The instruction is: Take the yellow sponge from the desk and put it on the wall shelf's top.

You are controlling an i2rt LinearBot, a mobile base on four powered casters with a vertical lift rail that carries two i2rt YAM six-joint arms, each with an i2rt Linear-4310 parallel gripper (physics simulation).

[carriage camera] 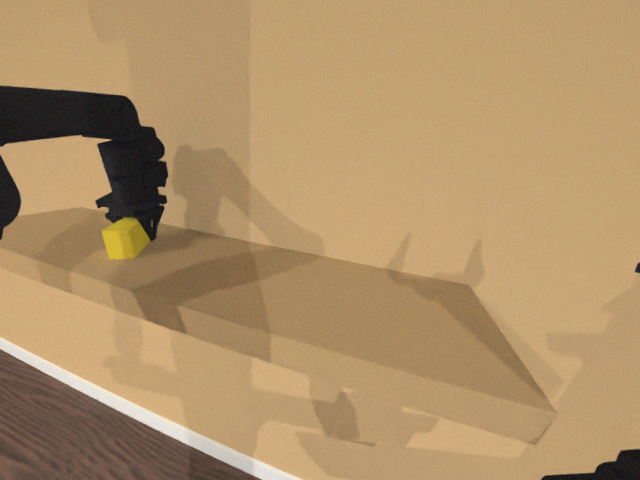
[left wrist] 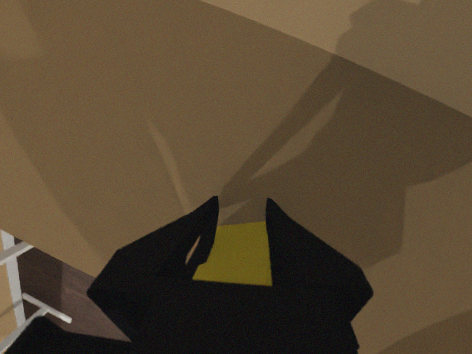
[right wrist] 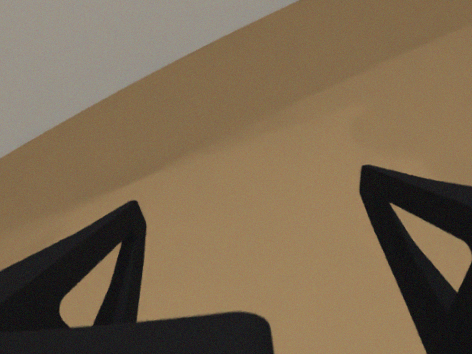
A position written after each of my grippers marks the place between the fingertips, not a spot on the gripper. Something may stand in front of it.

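Observation:
My left gripper (left wrist: 242, 203) is visible, with the carriage camera also showing the left gripper (carriage camera: 144, 238). My right gripper (right wrist: 249, 195) is visible as well. A yellow sponge (carriage camera: 126, 238) is present; the left wrist view includes the sponge (left wrist: 240, 254), while in the right wrist view the sponge is out of frame.

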